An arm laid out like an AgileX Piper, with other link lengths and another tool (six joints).
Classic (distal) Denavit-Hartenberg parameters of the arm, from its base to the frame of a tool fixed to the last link. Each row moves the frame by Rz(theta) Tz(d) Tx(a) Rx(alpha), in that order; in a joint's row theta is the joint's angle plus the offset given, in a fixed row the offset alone. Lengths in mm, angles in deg.
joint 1: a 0; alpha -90; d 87.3; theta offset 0
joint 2: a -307.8; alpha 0; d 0; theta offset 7.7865
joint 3: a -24.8; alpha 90; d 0; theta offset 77.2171
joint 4: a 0; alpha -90; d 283.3; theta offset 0
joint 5: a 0; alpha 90; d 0; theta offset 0
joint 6: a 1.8; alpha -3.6; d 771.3; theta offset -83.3
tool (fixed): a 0; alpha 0; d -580.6; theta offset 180
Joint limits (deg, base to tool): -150..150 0..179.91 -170..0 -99.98..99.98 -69.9..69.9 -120..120
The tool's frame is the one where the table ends.
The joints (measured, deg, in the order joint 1, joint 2, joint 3, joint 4, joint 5, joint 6), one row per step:
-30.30 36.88 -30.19 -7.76 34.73 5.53
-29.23 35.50 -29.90 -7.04 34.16 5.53
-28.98 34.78 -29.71 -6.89 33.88 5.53
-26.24 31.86 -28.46 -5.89 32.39 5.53
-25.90 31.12 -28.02 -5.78 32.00 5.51
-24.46 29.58 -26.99 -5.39 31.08 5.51
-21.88 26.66 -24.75 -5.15 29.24 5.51
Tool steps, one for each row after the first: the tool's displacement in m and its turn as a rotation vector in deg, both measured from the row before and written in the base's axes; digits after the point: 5 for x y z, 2 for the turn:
0.00040 0.00630 0.00492 -0.20 -1.79 1.13
-0.00080 0.00198 0.00225 -0.26 -0.78 0.28
0.00039 0.01435 0.00606 -0.58 -3.25 2.92
-0.00090 0.00225 0.00057 -0.22 -0.66 0.39
-0.00039 0.00725 0.00048 -0.26 -1.45 1.54
-0.00174 0.01235 -0.00125 -0.78 -2.40 2.76

